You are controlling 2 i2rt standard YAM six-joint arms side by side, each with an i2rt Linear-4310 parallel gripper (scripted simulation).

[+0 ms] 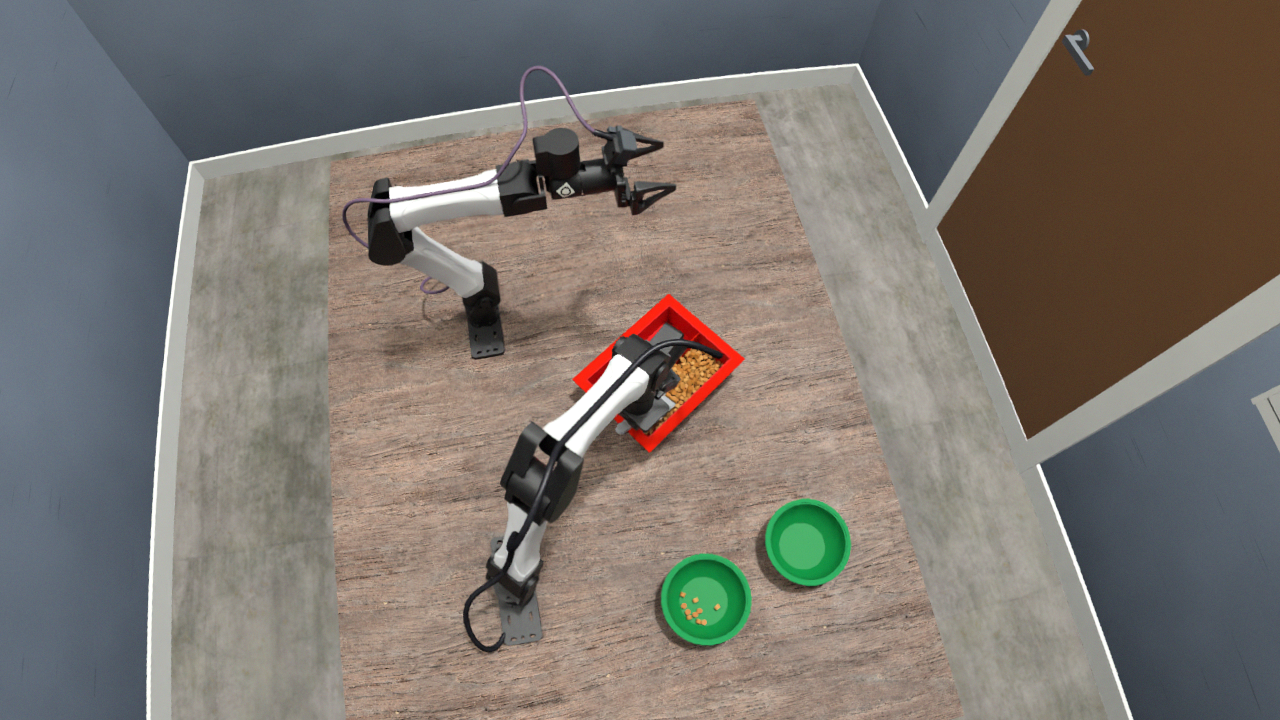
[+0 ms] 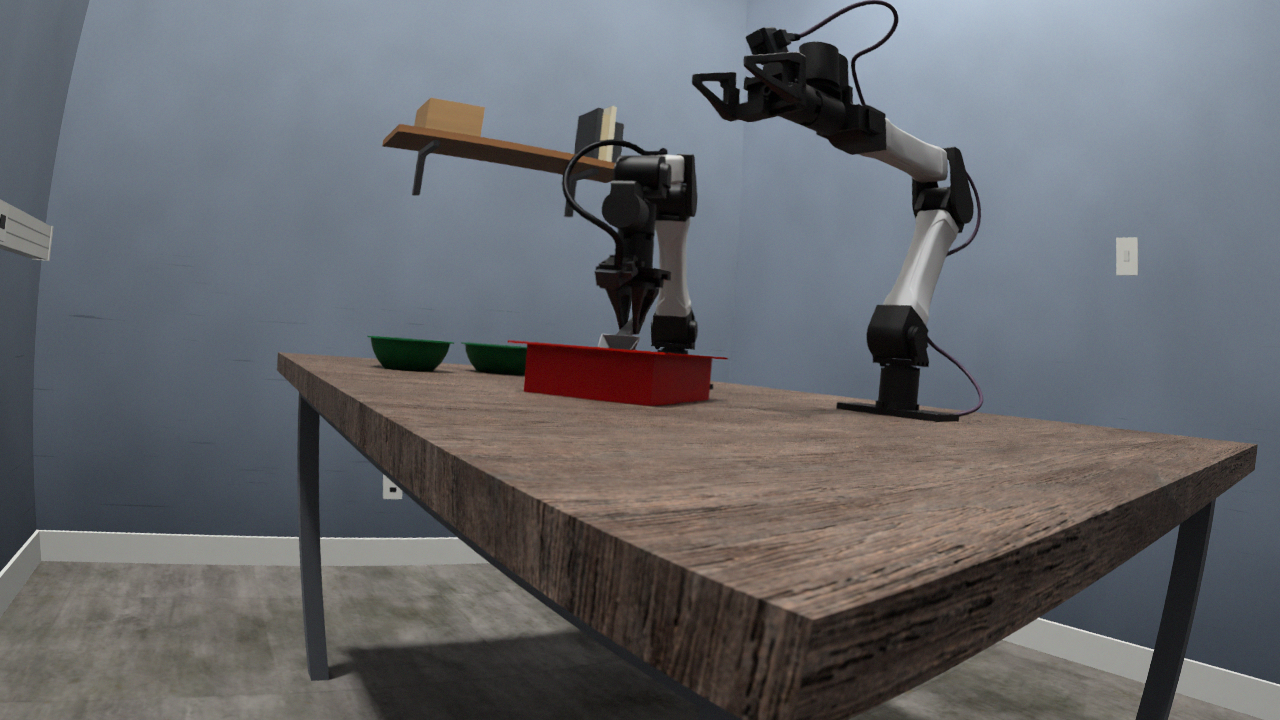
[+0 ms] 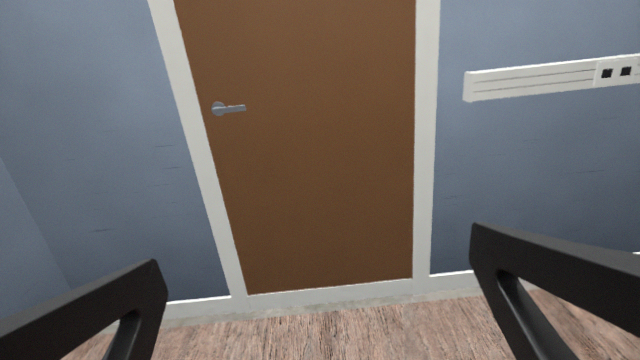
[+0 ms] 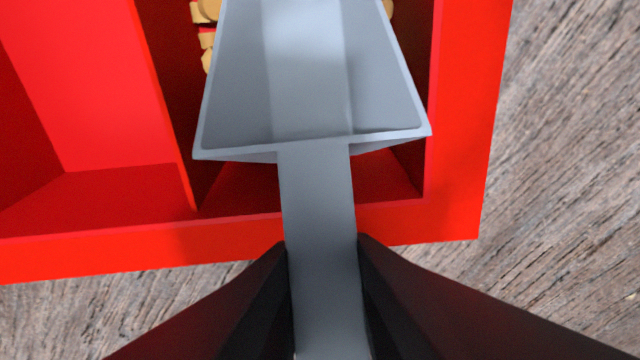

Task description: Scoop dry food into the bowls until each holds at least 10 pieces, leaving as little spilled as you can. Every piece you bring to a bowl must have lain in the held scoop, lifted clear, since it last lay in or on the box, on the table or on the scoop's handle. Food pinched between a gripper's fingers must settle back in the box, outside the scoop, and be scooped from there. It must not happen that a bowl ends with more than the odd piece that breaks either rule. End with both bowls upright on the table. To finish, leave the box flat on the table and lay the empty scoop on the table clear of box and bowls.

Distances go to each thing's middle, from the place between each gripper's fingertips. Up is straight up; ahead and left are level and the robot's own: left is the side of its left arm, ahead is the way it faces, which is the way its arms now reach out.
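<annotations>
My right gripper: 110 mm to the right of the red box (image 2: 646, 378), 70 mm short of it, 50 mm above it. Grey scoop (image 2: 624, 339), from my right hand: 20 mm to the left, 30 mm ahead, 30 mm below. By its middle, grey scoop nearer to my right gripper than to my left hand.
My left hand (image 2: 717, 70): 22 cm to the left of the red box, 4 cm past it, 36 cm above it. Grey scoop, from my left hand: 31 cm to the right, 8 cm behind, 34 cm below.
</annotations>
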